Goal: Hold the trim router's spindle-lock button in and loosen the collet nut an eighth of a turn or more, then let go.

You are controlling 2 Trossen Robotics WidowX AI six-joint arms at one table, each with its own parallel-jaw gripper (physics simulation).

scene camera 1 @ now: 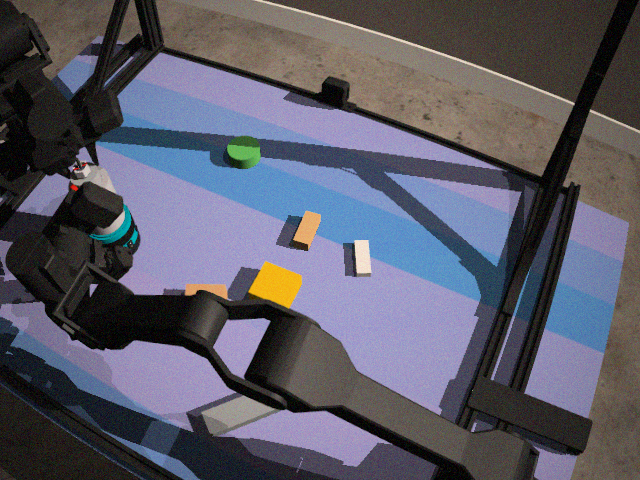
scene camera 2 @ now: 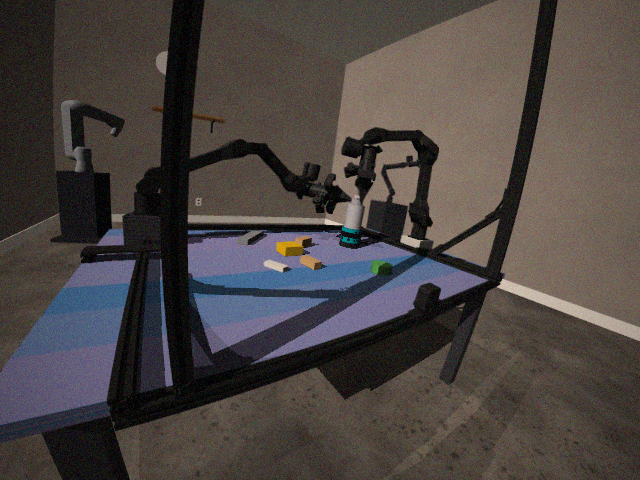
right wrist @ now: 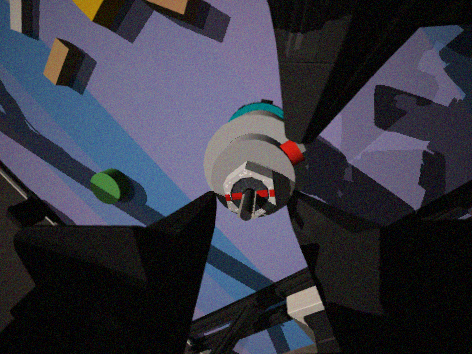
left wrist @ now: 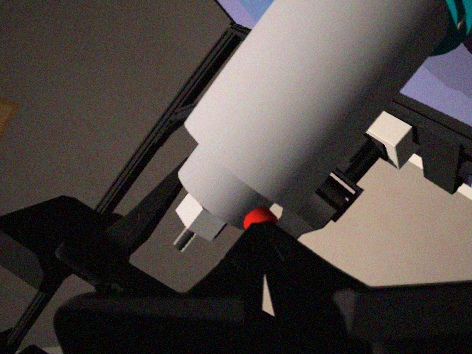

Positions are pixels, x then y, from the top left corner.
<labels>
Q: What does the green disc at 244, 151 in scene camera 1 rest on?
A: The table.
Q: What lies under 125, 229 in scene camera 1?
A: A trim router.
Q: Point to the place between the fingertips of my right gripper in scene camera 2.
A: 360, 202
</labels>
